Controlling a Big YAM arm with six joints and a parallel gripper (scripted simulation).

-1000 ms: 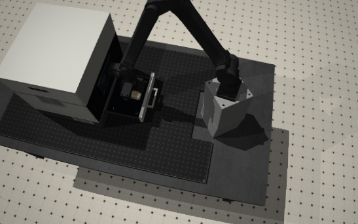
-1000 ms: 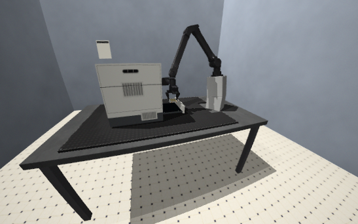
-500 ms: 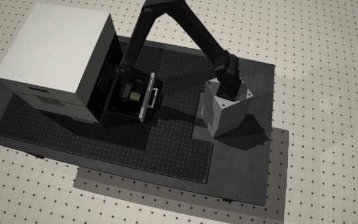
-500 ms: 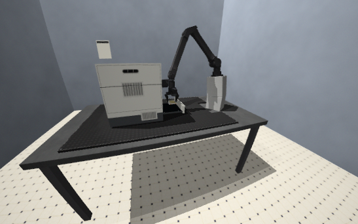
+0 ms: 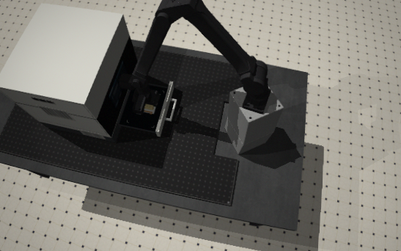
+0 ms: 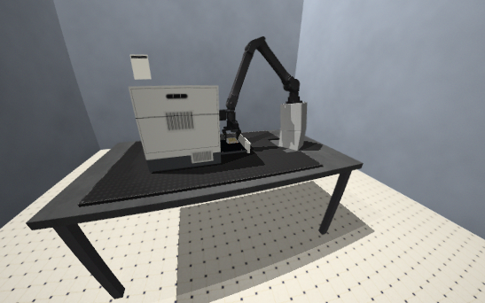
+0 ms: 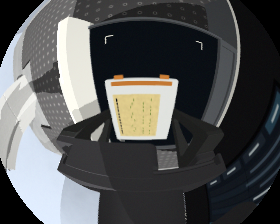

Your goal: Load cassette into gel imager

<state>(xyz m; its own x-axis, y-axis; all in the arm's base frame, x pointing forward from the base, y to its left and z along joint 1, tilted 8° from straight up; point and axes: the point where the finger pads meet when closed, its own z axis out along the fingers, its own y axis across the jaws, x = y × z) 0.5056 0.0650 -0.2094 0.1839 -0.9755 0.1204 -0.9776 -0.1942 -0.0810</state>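
The imager drawer lies 30 mm ahead of my hand and 30 mm below it. Also, from my hand: finished cassette: 10 mm to the left, 10 mm below.
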